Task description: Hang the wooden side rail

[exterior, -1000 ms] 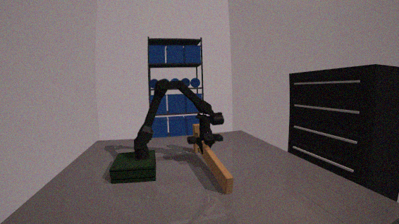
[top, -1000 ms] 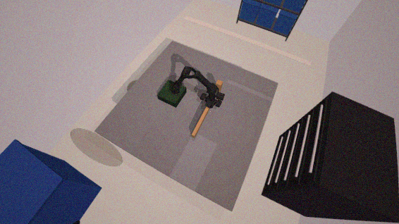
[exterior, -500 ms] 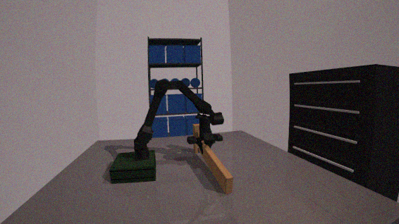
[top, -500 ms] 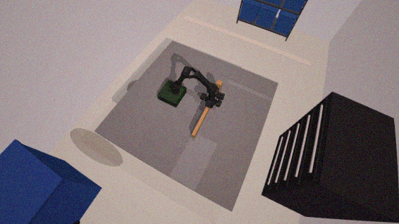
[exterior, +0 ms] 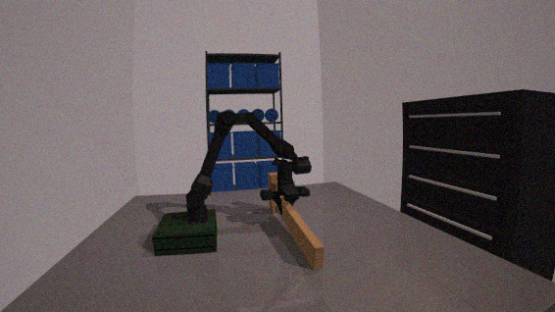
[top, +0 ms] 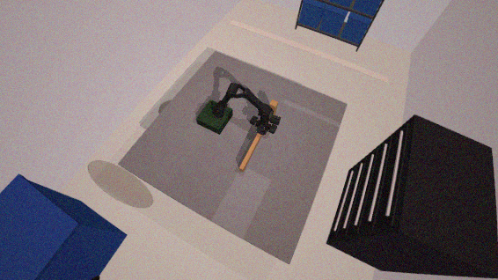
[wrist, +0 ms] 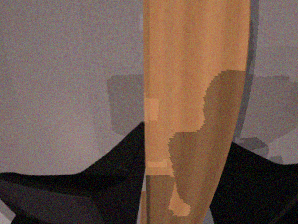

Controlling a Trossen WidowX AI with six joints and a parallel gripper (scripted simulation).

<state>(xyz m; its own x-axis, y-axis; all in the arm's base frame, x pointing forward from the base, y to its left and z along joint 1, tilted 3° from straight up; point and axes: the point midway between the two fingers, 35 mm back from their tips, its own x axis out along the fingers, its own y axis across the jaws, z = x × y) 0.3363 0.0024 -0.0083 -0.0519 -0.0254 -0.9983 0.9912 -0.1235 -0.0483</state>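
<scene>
My gripper tip is 20 mm short of the headboard post, 170 mm to the right of it and 40 mm below it.
</scene>
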